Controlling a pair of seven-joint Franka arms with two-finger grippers.
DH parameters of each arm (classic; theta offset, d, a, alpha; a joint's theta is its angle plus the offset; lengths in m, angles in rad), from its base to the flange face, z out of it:
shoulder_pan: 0 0.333 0 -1.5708
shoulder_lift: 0 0 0 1.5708
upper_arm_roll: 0 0.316 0.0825 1.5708
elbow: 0 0 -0.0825 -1.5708
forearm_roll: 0 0.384 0 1.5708
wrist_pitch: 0 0 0.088 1.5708
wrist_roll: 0 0.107 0 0
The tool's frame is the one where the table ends.
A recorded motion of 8 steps. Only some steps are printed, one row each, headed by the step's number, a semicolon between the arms.
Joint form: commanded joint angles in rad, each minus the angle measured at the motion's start. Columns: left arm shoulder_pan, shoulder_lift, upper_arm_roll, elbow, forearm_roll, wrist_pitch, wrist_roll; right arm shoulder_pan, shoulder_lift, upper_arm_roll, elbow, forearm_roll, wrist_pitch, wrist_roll.
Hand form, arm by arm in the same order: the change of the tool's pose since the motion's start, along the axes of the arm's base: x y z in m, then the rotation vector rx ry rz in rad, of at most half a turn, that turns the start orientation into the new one. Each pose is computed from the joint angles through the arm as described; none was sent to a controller.
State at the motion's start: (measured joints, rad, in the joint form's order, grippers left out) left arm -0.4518 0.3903 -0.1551 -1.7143 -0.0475 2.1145 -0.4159; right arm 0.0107 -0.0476 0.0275 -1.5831 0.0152 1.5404 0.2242
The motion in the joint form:
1: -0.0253 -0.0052 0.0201 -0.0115 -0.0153 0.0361 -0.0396; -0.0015 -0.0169 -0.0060 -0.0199 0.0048 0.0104 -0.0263
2: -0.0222 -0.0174 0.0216 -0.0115 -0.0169 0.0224 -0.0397; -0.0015 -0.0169 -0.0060 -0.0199 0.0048 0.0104 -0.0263
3: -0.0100 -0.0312 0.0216 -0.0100 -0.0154 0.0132 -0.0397; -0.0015 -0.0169 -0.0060 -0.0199 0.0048 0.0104 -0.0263
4: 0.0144 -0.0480 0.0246 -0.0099 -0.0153 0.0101 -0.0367; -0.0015 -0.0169 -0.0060 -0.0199 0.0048 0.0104 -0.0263
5: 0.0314 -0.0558 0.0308 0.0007 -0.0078 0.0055 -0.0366; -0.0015 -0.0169 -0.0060 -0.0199 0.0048 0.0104 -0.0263
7: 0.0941 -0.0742 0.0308 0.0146 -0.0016 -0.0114 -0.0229; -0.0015 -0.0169 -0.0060 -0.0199 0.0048 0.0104 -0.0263
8: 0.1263 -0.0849 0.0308 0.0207 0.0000 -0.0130 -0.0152; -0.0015 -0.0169 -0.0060 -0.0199 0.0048 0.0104 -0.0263
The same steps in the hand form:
1: -0.0021 -0.0049 0.0007 -0.0178 -0.0170 0.0435; -0.0042 -0.0036 0.0006 0.0048 -0.0077 0.0188
2: -0.0021 -0.0016 0.0074 -0.0166 -0.0159 0.0475; -0.0042 -0.0036 0.0006 0.0048 -0.0077 0.0188
3: 0.0013 0.0056 0.0162 -0.0178 -0.0225 0.0580; -0.0042 -0.0036 0.0006 0.0048 -0.0077 0.0188
4: 0.0098 0.0211 0.0268 -0.0227 -0.0360 0.0818; -0.0042 -0.0036 0.0006 0.0048 -0.0077 0.0188
5: 0.0189 0.0335 0.0363 -0.0221 -0.0529 0.1009; -0.0042 -0.0036 0.0006 0.0048 -0.0077 0.0188
7: 0.0385 0.0698 0.0533 -0.0225 -0.0720 0.1462; -0.0042 -0.0036 0.0006 0.0048 -0.0077 0.0188
8: 0.0479 0.0888 0.0630 -0.0267 -0.0876 0.1701; -0.0042 -0.0036 0.0006 0.0048 -0.0077 0.0188

